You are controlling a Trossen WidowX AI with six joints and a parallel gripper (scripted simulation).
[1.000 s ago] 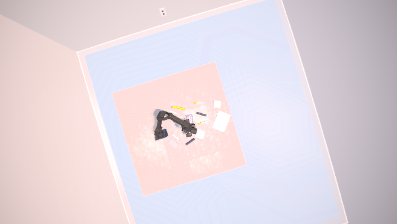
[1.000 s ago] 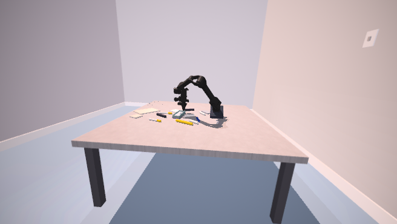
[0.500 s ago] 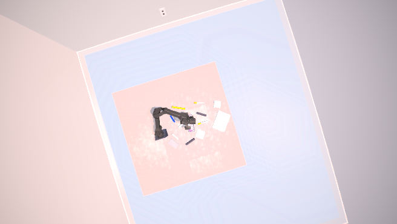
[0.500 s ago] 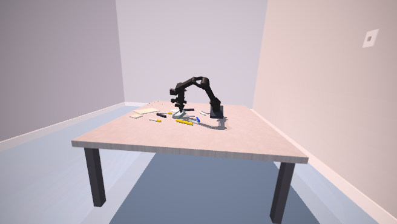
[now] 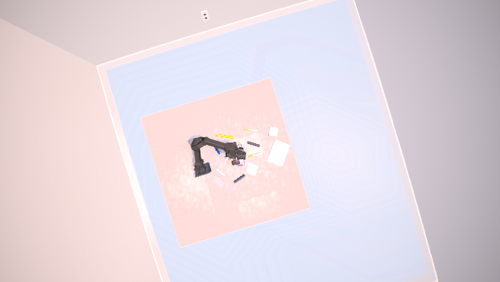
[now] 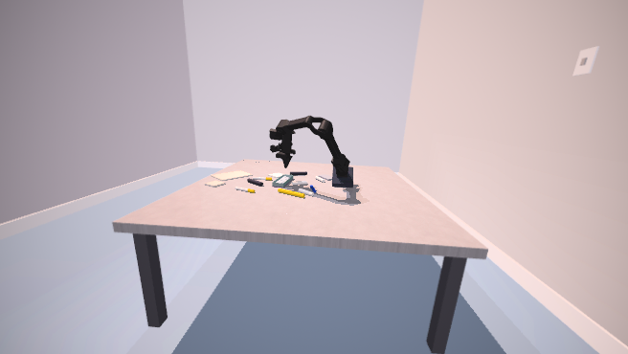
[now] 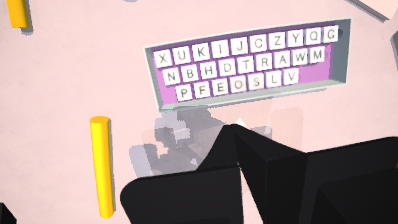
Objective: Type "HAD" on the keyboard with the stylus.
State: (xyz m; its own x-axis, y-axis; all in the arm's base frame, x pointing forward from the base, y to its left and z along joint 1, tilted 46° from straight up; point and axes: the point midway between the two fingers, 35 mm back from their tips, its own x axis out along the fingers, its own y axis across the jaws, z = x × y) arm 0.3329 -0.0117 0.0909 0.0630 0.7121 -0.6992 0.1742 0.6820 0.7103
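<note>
Right now my gripper tip is 160 mm past the blue stylus, 90 mm above it and 40 mm to the right of it.
</note>
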